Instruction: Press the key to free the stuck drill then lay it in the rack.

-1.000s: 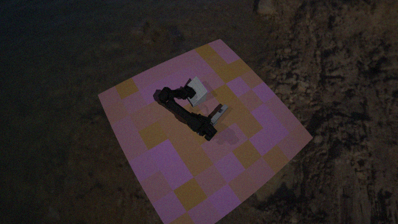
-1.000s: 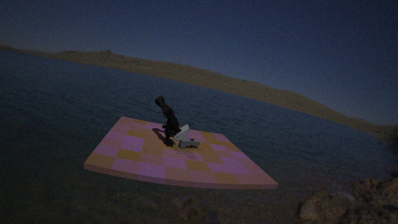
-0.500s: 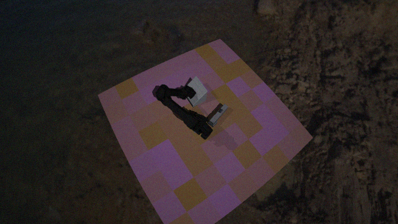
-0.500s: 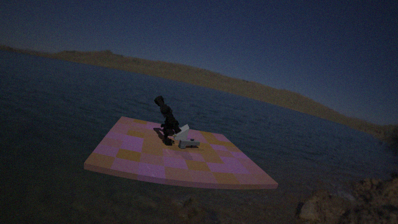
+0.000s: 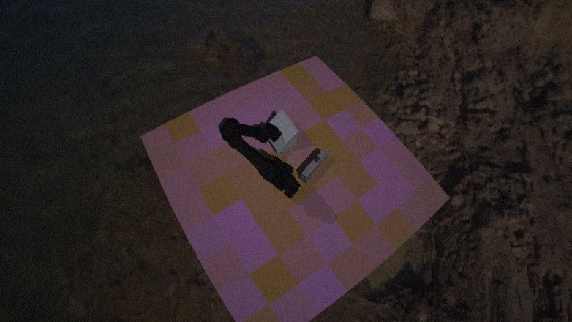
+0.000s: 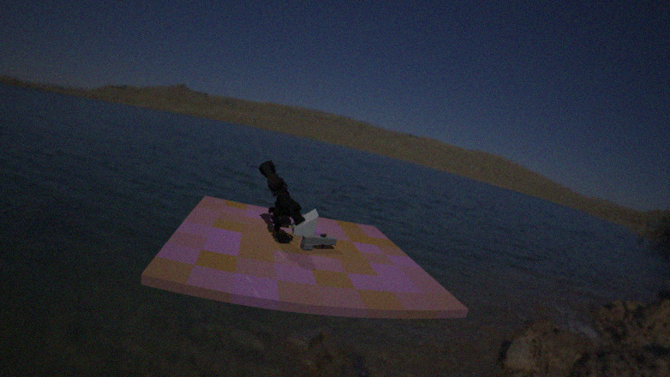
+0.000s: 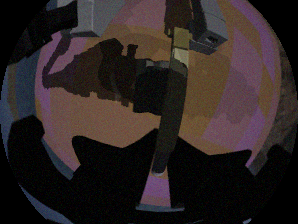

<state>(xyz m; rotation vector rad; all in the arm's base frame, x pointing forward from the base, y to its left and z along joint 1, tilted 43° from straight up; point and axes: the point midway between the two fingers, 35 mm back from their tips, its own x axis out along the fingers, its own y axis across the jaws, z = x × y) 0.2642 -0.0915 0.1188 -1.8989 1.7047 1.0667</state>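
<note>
My gripper tip is 4 cm to the right of the drill, 3 cm below it and 1 cm past it. The rest, counted from my gripper tip: light grey housing: 22 cm to the left, 2 cm below, 1 cm behind; then grey-green block: 4 cm to the left, 4 cm below, 3 cm behind.
</note>
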